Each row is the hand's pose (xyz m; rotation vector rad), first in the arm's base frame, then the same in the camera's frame.
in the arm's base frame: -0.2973 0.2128 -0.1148 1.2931 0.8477 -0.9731
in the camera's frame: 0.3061 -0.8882 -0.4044 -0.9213 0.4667 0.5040
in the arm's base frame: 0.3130 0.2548 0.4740 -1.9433 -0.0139 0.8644
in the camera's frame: -0.4107 -0.5521 -0.7113 1.1781 1.1337 -0.8660
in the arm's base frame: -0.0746 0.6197 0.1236 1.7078 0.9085 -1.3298
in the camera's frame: -0.0766 -1.0946 -0.6923 -0.5397 0.5675 0.1170
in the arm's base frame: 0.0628 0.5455 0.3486 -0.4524 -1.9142 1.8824
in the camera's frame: -0.3030 -0.9404 -0.6896 -0.6787 -0.1170 -1.5743
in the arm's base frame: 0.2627 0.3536 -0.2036 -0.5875 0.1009 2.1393
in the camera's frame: 0.2090 -0.7191 -0.9551 0.9931 -0.5575 -1.1426
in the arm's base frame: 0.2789 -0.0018 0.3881 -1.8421 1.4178 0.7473
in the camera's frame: -0.2568 -0.3605 -0.5931 2.0372 0.7402 0.1238
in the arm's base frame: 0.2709 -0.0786 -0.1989 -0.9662 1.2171 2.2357
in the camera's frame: 0.3121 -0.3491 -0.7568 1.4248 -0.5711 -0.1709
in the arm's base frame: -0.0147 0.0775 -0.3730 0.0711 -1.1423 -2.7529
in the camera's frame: 0.5084 -0.6464 -0.6603 0.8311 -1.3289 0.1077
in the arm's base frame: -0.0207 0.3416 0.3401 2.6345 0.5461 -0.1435
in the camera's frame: -0.2219 -0.8129 -0.5290 -0.0772 1.6806 0.3827
